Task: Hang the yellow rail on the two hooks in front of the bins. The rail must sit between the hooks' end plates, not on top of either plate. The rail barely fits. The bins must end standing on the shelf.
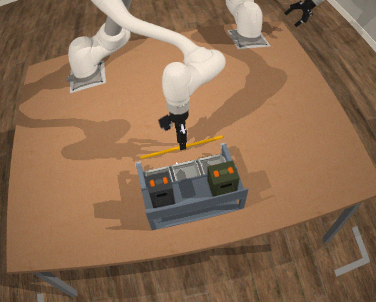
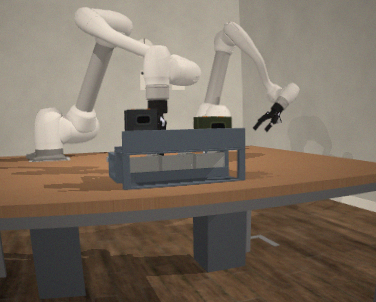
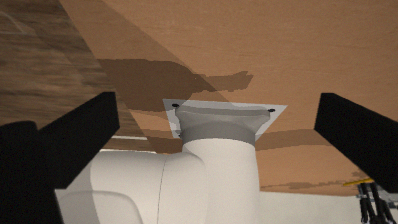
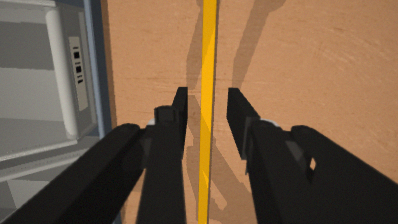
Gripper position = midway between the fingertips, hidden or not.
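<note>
Blue-grey shelf (image 2: pixel 219 139), (image 1: pixel 196 189). The left gripper (image 3: pixel 216 110) is visible, as is the right gripper (image 4: pixel 207 102).
</note>
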